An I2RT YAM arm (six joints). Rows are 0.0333 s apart.
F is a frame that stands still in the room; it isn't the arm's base.
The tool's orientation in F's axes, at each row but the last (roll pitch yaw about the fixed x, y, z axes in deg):
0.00, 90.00, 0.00
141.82, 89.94, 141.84
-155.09, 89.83, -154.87
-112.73, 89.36, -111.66
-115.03, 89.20, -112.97
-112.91, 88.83, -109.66
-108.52, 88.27, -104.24
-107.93, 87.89, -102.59
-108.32, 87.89, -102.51
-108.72, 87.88, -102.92
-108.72, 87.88, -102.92
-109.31, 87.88, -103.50
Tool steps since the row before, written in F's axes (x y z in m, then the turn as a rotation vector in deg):
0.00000, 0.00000, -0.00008, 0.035, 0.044, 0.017
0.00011, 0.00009, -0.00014, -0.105, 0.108, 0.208
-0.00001, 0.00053, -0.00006, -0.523, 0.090, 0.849
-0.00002, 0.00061, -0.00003, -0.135, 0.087, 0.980
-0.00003, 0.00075, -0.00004, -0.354, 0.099, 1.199
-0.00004, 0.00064, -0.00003, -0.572, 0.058, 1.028
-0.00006, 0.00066, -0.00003, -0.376, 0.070, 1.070
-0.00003, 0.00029, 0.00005, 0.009, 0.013, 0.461
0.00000, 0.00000, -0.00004, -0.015, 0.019, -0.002
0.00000, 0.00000, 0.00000, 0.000, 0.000, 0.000
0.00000, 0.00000, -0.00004, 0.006, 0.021, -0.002
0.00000, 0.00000, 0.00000, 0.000, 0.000, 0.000
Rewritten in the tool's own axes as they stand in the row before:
0.00008, 0.00000, 0.00000, -0.017, 0.044, 0.035
0.00014, 0.00009, 0.00011, -0.208, 0.108, -0.105
0.00006, 0.00053, -0.00001, -0.848, 0.091, -0.525
0.00002, 0.00061, -0.00001, -0.980, 0.079, -0.138
0.00003, 0.00075, 0.00000, -1.198, 0.096, -0.357
0.00002, 0.00064, 0.00000, -1.025, 0.071, -0.576
0.00001, 0.00066, -0.00001, -1.069, 0.067, -0.380
-0.00006, 0.00029, 0.00000, -0.461, -0.004, 0.005
0.00004, 0.00000, 0.00000, 0.001, 0.020, -0.013
0.00000, 0.00000, 0.00000, 0.000, 0.000, 0.000
0.00004, 0.00000, 0.00000, 0.001, 0.020, 0.008
0.00000, 0.00000, 0.00000, 0.000, 0.000, 0.000

